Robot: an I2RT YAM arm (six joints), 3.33 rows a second.
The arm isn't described. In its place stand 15 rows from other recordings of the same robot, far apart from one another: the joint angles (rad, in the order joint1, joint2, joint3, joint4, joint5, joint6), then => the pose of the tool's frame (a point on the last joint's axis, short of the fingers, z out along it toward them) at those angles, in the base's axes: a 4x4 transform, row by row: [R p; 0 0 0 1], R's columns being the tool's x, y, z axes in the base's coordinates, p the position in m.
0.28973 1.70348 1.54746 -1.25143 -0.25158 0.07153 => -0.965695 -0.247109 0.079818 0.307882; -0.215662 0.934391 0.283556 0.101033; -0.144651 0.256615 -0.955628 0.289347; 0 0 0 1
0.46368 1.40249 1.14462 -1.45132 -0.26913 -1.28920 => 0.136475 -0.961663 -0.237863 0.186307; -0.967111 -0.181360 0.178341 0.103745; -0.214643 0.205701 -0.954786 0.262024; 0 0 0 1
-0.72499 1.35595 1.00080 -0.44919 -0.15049 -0.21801 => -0.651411 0.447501 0.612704 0.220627; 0.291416 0.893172 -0.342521 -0.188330; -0.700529 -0.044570 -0.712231 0.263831; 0 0 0 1
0.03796 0.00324 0.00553 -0.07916 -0.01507 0.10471 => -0.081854 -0.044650 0.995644 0.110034; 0.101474 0.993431 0.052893 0.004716; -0.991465 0.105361 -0.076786 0.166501; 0 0 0 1
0.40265 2.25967 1.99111 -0.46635 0.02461 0.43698 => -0.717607 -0.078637 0.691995 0.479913; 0.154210 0.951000 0.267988 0.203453; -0.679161 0.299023 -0.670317 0.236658; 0 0 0 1
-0.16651 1.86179 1.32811 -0.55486 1.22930 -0.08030 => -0.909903 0.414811 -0.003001 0.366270; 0.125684 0.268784 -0.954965 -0.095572; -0.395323 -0.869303 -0.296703 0.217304; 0 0 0 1
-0.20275 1.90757 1.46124 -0.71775 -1.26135 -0.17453 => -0.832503 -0.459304 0.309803 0.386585; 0.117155 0.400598 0.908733 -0.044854; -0.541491 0.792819 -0.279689 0.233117; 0 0 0 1
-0.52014 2.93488 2.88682 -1.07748 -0.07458 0.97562 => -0.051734 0.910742 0.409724 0.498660; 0.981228 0.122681 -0.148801 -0.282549; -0.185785 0.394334 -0.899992 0.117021; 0 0 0 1
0.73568 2.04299 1.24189 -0.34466 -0.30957 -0.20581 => -0.511498 -0.854896 0.086729 0.287908; -0.725554 0.483763 0.489432 0.275243; -0.460370 0.187417 -0.867718 0.116122; 0 0 0 1
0.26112 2.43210 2.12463 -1.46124 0.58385 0.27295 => -0.998468 -0.052908 -0.016182 0.441332; -0.034002 0.817512 -0.574906 0.097621; 0.043646 -0.573475 -0.818059 0.166843; 0 0 0 1
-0.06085 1.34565 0.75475 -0.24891 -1.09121 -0.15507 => -0.647246 -0.671153 0.361423 0.259757; -0.031963 0.497611 0.866811 0.015817; -0.761611 0.549488 -0.343529 0.216850; 0 0 0 1
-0.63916 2.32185 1.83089 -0.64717 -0.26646 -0.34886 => -0.851168 0.208462 0.481722 0.398810; 0.221751 0.974643 -0.029952 -0.284731; -0.475751 0.081328 -0.875812 0.145520; 0 0 0 1
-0.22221 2.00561 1.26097 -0.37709 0.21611 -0.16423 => -0.916919 0.158281 0.366343 0.387748; 0.043455 0.952124 -0.302609 -0.095434; -0.396701 -0.261548 -0.879898 0.133031; 0 0 0 1
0.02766 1.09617 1.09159 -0.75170 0.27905 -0.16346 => -0.705079 0.059749 0.706607 0.223528; -0.176005 0.950519 -0.255998 -0.003625; -0.686939 -0.304866 -0.659676 0.332933; 0 0 0 1
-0.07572 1.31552 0.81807 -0.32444 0.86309 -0.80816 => -0.913067 -0.137703 0.383858 0.260611; -0.402109 0.460841 -0.791160 -0.046900; -0.067953 -0.876735 -0.476150 0.233613; 0 0 0 1
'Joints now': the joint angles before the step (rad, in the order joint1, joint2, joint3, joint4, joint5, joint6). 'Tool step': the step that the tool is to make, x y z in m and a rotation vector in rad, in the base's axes. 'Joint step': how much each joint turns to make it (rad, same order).
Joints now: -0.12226 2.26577 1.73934 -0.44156 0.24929 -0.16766
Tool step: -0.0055 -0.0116 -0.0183 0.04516 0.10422 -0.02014
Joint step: -0.02704 0.04036 0.02050 -0.09192 -0.02972 0.01034
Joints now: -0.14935 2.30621 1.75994 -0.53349 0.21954 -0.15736
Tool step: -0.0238 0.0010 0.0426 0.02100 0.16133 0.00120
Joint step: -0.00543 -0.07969 0.06749 -0.30815 0.00073 -0.00772
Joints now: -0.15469 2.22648 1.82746 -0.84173 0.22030 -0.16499
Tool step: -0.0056 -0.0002 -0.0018 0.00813 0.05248 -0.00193
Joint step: -0.00231 0.00013 -0.00010 -0.05279 0.00000 -0.00040
